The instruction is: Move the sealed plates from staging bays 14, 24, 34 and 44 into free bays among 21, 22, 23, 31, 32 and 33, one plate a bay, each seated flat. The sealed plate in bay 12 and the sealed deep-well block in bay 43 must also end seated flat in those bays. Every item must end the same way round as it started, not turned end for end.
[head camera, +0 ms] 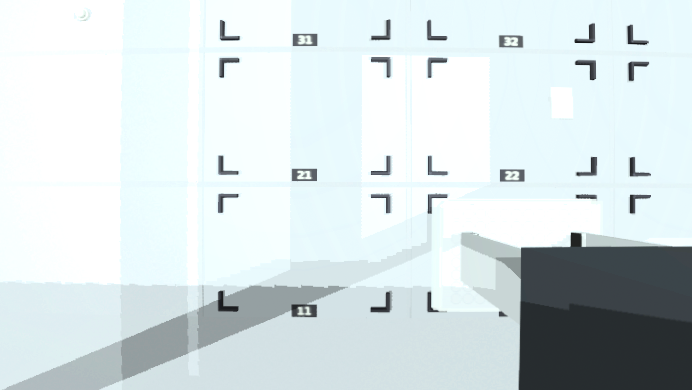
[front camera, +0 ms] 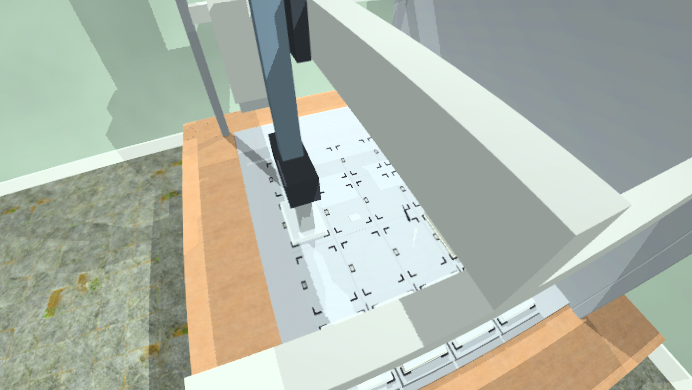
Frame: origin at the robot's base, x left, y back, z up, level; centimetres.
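Seen in the pictures: gripper, between the fingertips: [front camera: 302, 215]; robot's base, origin of its link: [head camera: 223, 306] [front camera: 267, 164].
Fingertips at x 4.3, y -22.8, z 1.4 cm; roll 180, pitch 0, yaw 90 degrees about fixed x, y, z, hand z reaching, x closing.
Pixels of each thing's top centre, then the offset from my fingertips to it. "*": a spot on its surface instead.
- sealed plate, centre of its top: [head camera: 522, 256] [front camera: 302, 216] dx +0.0, dy +0.0, dz +0.0 cm
- bay 14, a spot on its surface: [front camera: 381, 383] * dx +2.1, dy -39.1, dz +0.6 cm
- bay 24, a spot on its surface: [front camera: 425, 360] * dx +10.5, dy -38.9, dz +1.4 cm
- bay 34, a spot on its surface: [front camera: 474, 336] * dx +20.8, dy -39.0, dz +1.4 cm
- bay 44, a spot on its surface: [front camera: 517, 313] * dx +31.8, dy -39.1, dz +0.6 cm
- deep-well block, centre of its top: [front camera: 457, 220] dx +32.1, dy -16.4, dz +2.8 cm
- dark piece, centre of its top: [front camera: 406, 211] dx +24.2, dy -7.6, dz -0.7 cm
- slender white piece, centre of its top: [front camera: 415, 237] dx +22.4, dy -14.9, dz -0.7 cm
- small white square, a spot on its surface: [head camera: 561, 103] [front camera: 354, 217] * dx +11.8, dy -4.0, dz -1.3 cm
My gripper [front camera: 300, 216] [head camera: 525, 242] is over bay 12 with its jaws apart and no plate lifted between them. The sealed plate [front camera: 291, 225] [head camera: 446, 270] lies in bay 12 beneath it; the gripper body hides part of it, and the tips' exact height is unclear. In the front view, sealed plates show past the front beam in bay 14 [front camera: 381, 383], bay 24 [front camera: 425, 360], bay 34 [front camera: 474, 336] and bay 44 [front camera: 517, 313]. An edge of the deep-well block [front camera: 440, 236] shows in bay 43. Bays 21 and 22 hold no plate.
A dark piece [front camera: 411, 216] and a slender white piece [front camera: 414, 237] lie around bays 32 and 33. A small white square [front camera: 354, 217] [head camera: 561, 103] marks bay 22. The pale gantry beam [front camera: 450, 150] and front beam [front camera: 350, 335] hide parts of the deck.
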